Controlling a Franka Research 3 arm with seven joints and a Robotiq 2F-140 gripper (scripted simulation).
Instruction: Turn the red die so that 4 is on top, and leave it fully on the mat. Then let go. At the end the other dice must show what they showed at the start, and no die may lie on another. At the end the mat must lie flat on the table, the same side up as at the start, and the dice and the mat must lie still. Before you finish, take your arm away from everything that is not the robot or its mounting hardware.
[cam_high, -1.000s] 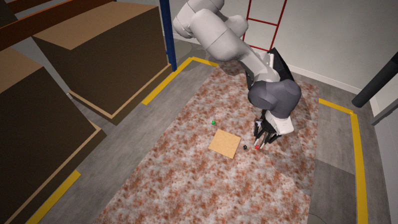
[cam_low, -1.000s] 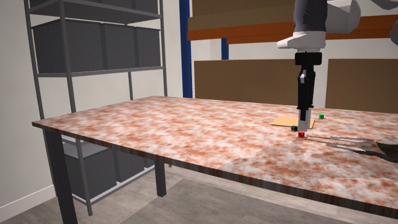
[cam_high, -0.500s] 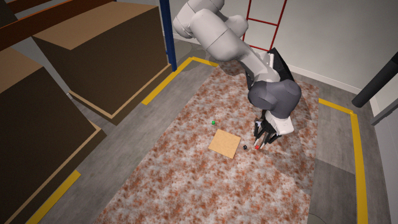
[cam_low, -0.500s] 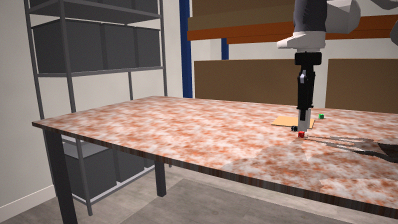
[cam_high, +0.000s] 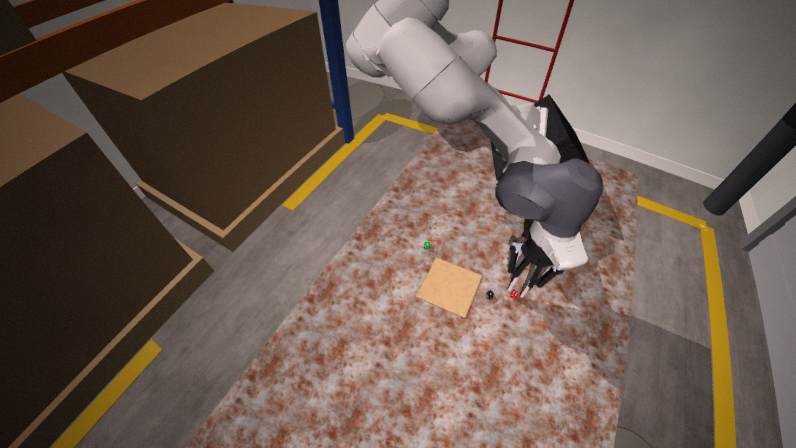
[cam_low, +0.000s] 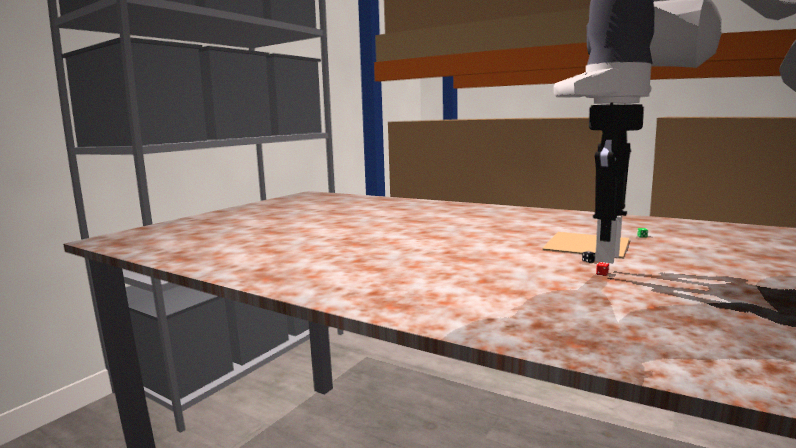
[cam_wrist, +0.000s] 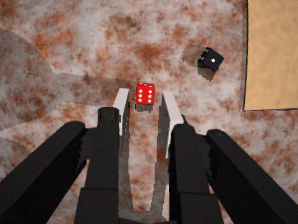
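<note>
My gripper is now 5 cm above the red die and 1 cm short of it. Round my hand: green die 28 cm to the right, 5 cm below, 4 cm behind; tan mat 17 cm to the right, 6 cm below, 5 cm ahead; black die 6 cm to the right, 5 cm below, 3 cm ahead.
</note>
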